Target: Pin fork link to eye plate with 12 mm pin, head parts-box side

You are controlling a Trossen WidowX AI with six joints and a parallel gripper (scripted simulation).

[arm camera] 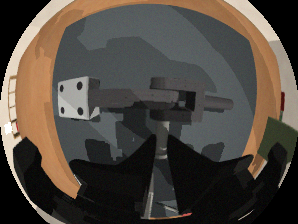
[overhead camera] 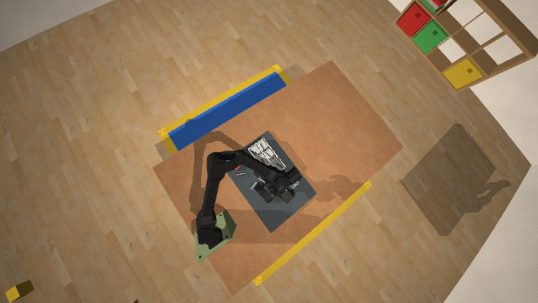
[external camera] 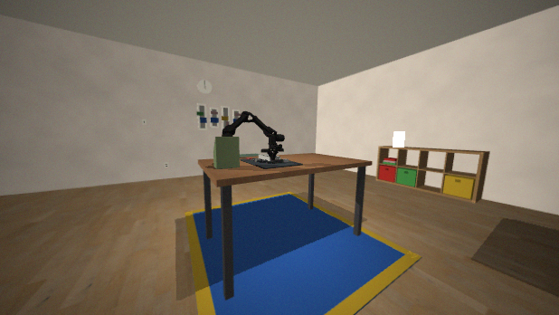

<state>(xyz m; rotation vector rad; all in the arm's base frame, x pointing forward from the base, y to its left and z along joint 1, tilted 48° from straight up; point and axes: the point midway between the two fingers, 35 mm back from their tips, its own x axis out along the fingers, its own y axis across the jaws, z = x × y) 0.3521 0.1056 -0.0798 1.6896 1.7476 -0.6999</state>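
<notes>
Right now the grey pin is 10 mm to the right of my hand and 30 mm below it. Also, from my hand: grey mat 60 mm to the left, 50 mm below; pale block 90 mm ahead, 40 mm to the right, 30 mm below; white parts box 50 mm ahead, 160 mm to the left, 30 mm below.
</notes>
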